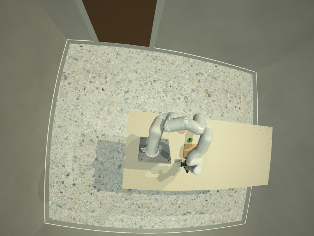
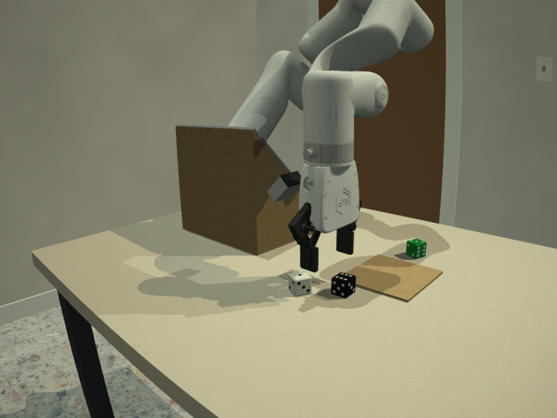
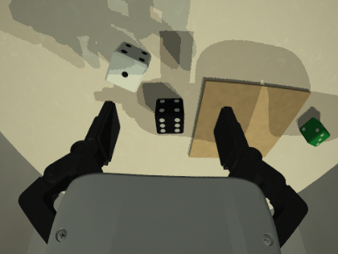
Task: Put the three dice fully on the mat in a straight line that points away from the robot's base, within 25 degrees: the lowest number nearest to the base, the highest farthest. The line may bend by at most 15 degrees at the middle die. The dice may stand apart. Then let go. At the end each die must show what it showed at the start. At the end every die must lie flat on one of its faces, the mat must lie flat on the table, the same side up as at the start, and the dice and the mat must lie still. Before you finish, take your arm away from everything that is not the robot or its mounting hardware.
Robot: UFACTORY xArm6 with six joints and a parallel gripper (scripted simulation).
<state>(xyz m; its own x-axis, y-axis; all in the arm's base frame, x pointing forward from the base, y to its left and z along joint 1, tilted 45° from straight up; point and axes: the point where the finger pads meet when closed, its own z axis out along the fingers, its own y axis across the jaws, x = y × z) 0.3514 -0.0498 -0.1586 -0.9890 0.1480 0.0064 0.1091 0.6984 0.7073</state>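
Right now my hand is 4 cm above the black die and 3 cm short of it. Also, from my hand: white die: 4 cm below, 3 cm to the right, 3 cm behind; green die: 22 cm to the left, 7 cm ahead, 4 cm below; brown mat: 10 cm to the left, 7 cm ahead, 6 cm below.
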